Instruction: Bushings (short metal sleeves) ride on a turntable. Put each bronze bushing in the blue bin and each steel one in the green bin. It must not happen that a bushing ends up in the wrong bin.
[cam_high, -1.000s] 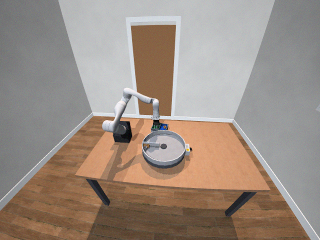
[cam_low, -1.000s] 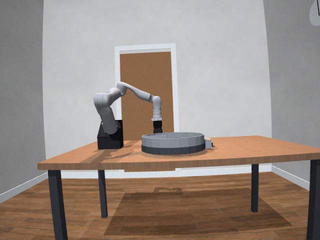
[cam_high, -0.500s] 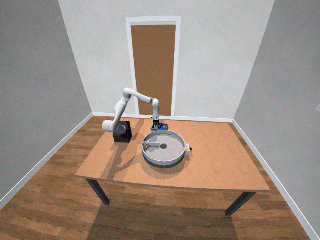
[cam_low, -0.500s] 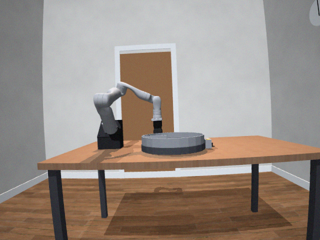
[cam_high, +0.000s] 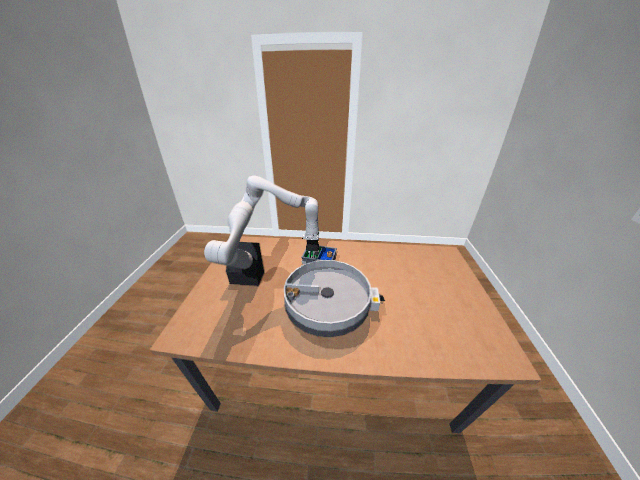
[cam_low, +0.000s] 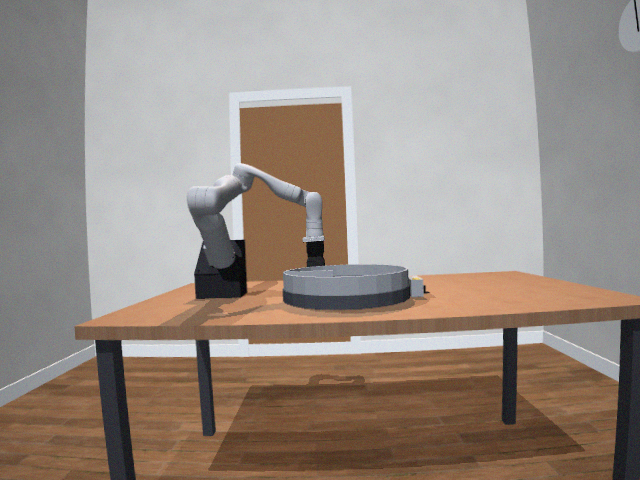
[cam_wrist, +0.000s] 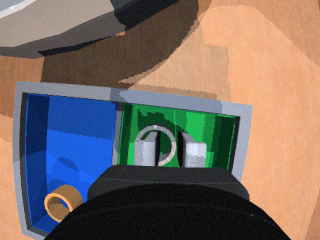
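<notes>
Right now my hand is 40 mm short of the blue bin and 30 mm to the right of it. The rest, counted from my hand: grey turntable: 120 mm ahead, 310 mm to the right, 20 mm above.
</notes>
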